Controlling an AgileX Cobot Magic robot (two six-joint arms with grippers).
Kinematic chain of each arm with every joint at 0, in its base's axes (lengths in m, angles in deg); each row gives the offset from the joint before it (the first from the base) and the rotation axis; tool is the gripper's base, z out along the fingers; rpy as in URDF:
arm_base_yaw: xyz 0 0 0.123 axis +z
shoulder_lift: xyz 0 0 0 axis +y
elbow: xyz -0.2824 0 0.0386 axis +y
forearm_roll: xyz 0.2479 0 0.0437 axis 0.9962 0 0.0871
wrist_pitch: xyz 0 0 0 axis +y
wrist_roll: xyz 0.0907 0 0.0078 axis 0.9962 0 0.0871
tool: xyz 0 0 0 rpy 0 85 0
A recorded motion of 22 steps. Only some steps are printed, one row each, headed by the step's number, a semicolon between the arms.
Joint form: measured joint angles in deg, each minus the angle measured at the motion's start. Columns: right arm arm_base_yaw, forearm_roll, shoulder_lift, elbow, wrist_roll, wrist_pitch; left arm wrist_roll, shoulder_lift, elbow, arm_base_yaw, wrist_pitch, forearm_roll.
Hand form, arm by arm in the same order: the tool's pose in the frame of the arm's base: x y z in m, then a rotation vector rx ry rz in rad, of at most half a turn. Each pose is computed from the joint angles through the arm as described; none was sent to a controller.
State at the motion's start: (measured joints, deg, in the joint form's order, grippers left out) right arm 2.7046 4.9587 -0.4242 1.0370 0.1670 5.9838; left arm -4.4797 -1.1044 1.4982 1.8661 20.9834 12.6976
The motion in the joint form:
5: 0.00 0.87 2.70 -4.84 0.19 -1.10; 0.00 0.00 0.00 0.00 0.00 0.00
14: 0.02 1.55 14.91 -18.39 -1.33 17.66; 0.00 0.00 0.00 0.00 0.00 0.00
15: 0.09 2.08 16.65 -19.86 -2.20 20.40; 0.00 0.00 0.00 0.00 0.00 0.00
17: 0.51 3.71 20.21 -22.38 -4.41 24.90; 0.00 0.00 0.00 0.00 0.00 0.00
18: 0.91 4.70 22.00 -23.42 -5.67 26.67; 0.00 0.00 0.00 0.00 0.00 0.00
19: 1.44 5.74 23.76 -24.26 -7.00 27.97; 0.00 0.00 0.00 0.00 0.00 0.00
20: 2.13 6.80 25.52 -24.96 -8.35 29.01; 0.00 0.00 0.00 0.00 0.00 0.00
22: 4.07 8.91 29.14 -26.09 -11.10 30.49; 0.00 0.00 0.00 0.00 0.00 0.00
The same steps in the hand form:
5: 0.0569 0.0035 0.2256 0.0397 1.5426 0.1295; 0.0521 0.0089 0.1731 0.0344 1.8513 0.1856
14: 0.0689 0.0074 0.2624 0.0017 1.8456 0.1338; 0.0521 0.0089 0.1731 0.0344 1.8513 0.1856
15: 0.0711 0.0084 0.2647 -0.0126 1.8974 0.1357; 0.0521 0.0089 0.1731 0.0344 1.8513 0.1856
17: 0.0763 0.0114 0.2682 -0.0501 1.9914 0.1495; 0.0521 0.0089 0.1731 0.0344 1.8513 0.1856
18: 0.0793 0.0133 0.2694 -0.0742 2.0332 0.1609; 0.0521 0.0089 0.1731 0.0344 1.8513 0.1856
19: 0.0825 0.0155 0.2701 -0.1013 2.0692 0.1742; 0.0521 0.0089 0.1731 0.0344 1.8513 0.1856
20: 0.0859 0.0180 0.2702 -0.1317 2.1023 0.1896; 0.0521 0.0089 0.1731 0.0344 1.8513 0.1856
22: 0.0932 0.0242 0.2694 -0.2045 2.1621 0.2258; 0.0521 0.0089 0.1731 0.0344 1.8513 0.1856

